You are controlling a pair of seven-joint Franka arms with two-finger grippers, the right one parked.
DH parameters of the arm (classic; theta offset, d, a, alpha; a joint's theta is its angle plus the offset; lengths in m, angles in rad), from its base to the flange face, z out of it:
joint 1: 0 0.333 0 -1.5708
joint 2: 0 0 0 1.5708
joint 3: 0 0.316 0.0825 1.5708
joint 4: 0 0 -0.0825 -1.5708
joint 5: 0 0.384 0 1.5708
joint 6: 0 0 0.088 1.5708
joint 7: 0 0.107 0 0
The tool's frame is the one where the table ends.
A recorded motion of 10 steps. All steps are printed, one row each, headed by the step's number.
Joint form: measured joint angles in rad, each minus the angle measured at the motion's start. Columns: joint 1, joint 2, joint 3, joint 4, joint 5, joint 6, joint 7.
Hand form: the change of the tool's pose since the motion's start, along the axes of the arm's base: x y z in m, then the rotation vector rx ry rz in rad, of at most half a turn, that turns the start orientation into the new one. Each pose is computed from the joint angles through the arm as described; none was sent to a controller.
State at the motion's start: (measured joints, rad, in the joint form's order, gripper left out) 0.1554 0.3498 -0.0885 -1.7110 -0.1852 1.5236 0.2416
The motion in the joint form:
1: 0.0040 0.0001 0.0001 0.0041 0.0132 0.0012 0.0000
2: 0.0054 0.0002 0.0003 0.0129 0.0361 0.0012 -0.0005
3: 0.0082 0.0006 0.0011 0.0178 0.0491 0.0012 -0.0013
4: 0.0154 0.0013 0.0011 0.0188 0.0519 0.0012 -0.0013
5: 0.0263 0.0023 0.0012 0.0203 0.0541 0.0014 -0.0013
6: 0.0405 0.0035 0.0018 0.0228 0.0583 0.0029 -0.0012
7: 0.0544 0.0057 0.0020 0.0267 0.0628 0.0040 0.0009
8: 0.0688 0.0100 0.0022 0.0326 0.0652 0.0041 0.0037
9: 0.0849 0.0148 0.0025 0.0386 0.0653 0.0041 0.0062
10: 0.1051 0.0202 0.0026 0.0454 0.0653 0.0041 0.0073
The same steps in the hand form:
1: 0.0008 0.0040 0.0013 0.0122 -0.0045 -0.0017
2: 0.0025 0.0076 0.0044 0.0334 -0.0118 -0.0100
3: 0.0033 0.0113 0.0059 0.0459 -0.0153 -0.0116
4: 0.0033 0.0159 0.0058 0.0484 -0.0153 -0.0057
5: 0.0032 0.0226 0.0058 0.0505 -0.0156 0.0044
6: 0.0032 0.0319 0.0061 0.0548 -0.0177 0.0175
7: 0.0034 0.0409 0.0063 0.0581 -0.0202 0.0281
8: 0.0039 0.0500 0.0061 0.0590 -0.0219 0.0394
9: 0.0042 0.0600 0.0057 0.0580 -0.0232 0.0538
10: 0.0041 0.0723 0.0052 0.0575 -0.0244 0.0734

